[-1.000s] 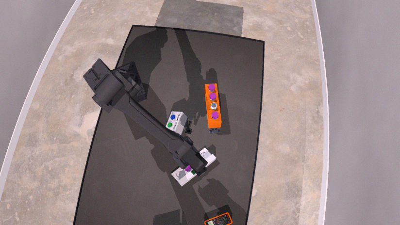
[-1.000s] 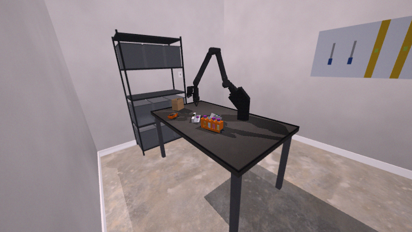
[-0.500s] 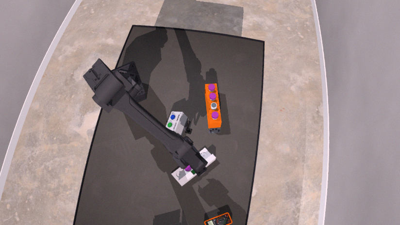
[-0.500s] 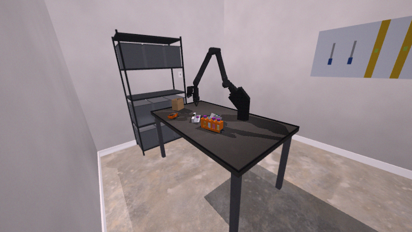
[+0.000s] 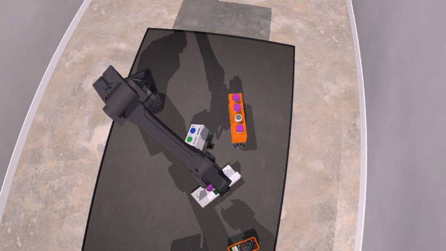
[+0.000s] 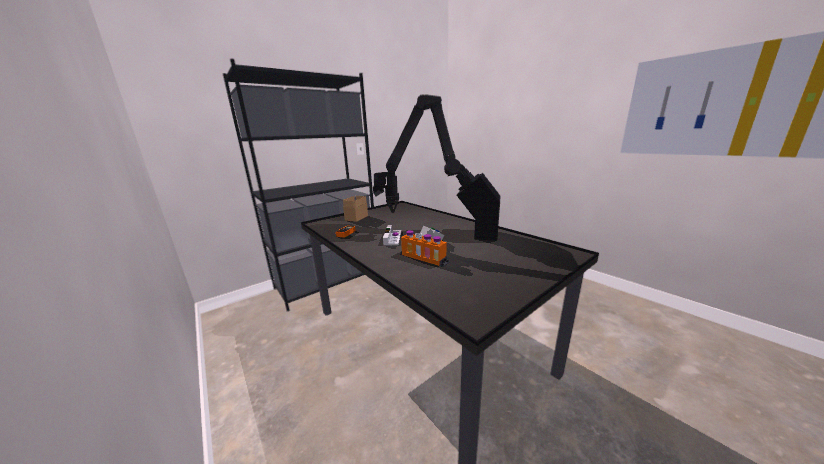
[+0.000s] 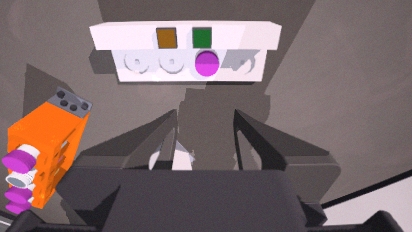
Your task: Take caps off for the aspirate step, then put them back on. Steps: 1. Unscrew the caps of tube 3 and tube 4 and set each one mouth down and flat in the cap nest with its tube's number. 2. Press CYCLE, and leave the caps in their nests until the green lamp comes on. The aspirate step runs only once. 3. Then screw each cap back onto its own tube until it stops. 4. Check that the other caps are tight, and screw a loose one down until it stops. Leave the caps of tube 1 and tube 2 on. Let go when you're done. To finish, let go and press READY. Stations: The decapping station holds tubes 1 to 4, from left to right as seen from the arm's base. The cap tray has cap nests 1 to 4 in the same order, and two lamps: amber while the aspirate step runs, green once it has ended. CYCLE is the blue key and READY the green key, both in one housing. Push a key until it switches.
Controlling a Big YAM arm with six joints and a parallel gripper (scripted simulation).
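Right now the cap is 25 cm to the left of my hand, 11 cm ahead of it and 5 cm below it. Round my hand: green key (21 cm to the left, 11 cm behind, 9 cm below); then blue key (25 cm to the left, 10 cm behind, 9 cm below); then key housing (23 cm to the left, 11 cm below, 9 cm behind).
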